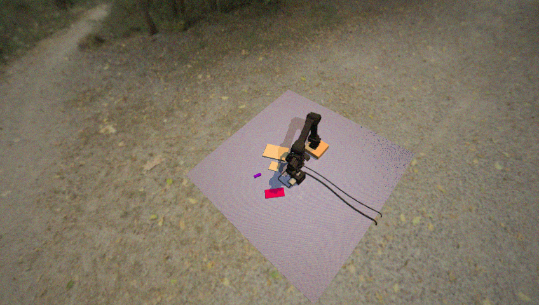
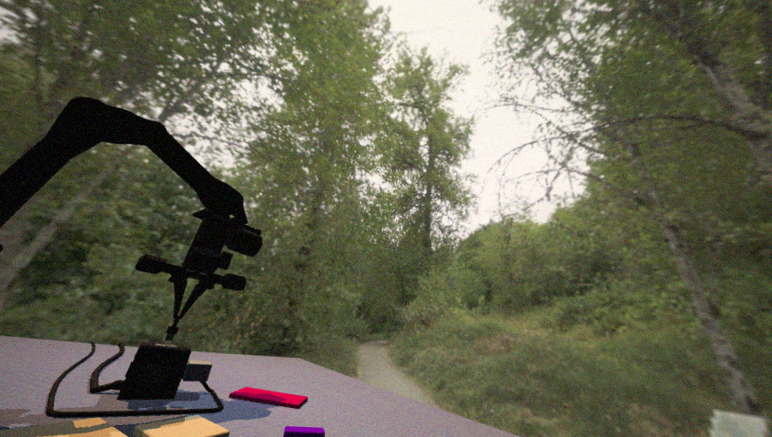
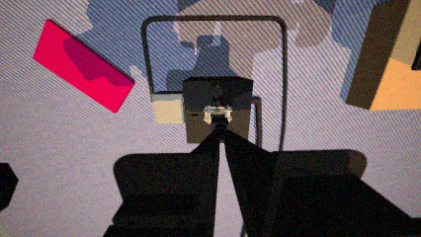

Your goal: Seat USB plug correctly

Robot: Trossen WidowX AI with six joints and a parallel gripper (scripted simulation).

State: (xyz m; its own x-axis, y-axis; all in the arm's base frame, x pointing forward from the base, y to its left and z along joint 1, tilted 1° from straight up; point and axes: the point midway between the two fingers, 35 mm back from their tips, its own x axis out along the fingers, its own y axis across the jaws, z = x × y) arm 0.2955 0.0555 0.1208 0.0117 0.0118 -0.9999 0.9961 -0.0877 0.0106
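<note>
The USB plug lies 2 cm below my gripper tip. Also, from my gripper tip: purple piece 27 cm to the right, 16 cm ahead, 12 cm below; then magenta flat block 19 cm ahead, 12 cm below, 7 cm to the right.
</note>
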